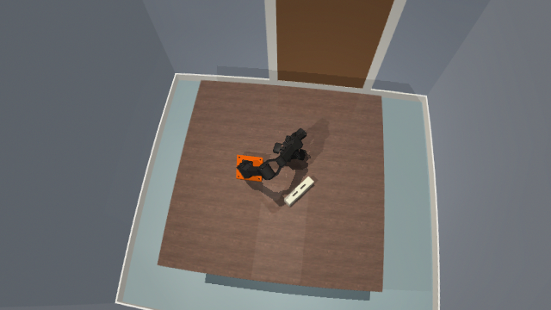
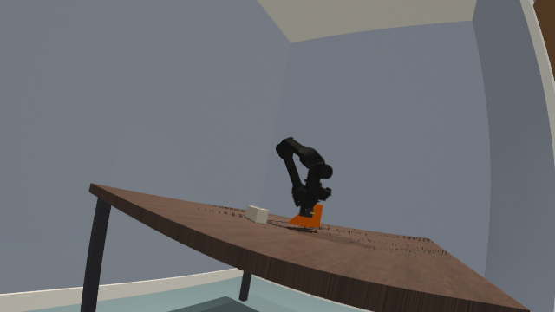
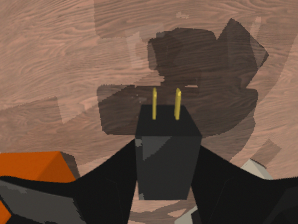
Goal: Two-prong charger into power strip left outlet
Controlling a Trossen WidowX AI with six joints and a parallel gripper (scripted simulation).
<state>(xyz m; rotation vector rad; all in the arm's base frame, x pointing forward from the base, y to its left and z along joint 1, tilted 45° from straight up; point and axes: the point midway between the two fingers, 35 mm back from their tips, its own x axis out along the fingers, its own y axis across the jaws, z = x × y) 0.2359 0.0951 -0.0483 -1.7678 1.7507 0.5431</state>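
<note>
My gripper tip is now 2 cm to the right of the two-prong charger and 1 cm below it.
</note>
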